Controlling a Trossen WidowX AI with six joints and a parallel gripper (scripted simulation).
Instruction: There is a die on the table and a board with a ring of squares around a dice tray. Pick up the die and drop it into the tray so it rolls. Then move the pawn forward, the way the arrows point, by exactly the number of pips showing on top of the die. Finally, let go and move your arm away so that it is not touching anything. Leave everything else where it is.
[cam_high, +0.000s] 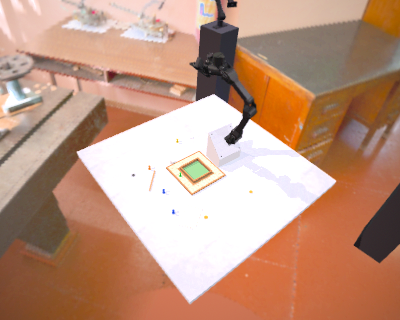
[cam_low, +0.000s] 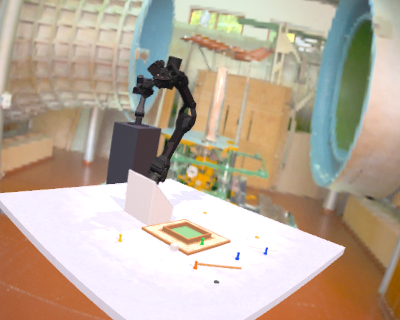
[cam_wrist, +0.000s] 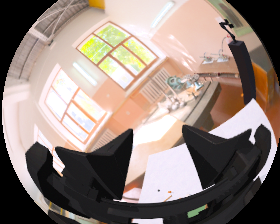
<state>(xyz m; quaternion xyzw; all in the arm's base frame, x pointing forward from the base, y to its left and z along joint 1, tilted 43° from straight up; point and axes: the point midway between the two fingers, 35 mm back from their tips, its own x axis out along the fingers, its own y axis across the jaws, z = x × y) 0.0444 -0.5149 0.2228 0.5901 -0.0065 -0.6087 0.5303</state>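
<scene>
Right now the white die is 210 mm ahead of my gripper tip, 70 mm to the left of it and 630 mm below it. From my gripper tip the other things lie so: green tray 150 mm ahead, 230 mm to the left, 630 mm below; then green pawn 260 mm ahead, 190 mm to the left, 610 mm below; then yellow pawn 40 mm ahead, 80 mm to the right, 620 mm below.
</scene>
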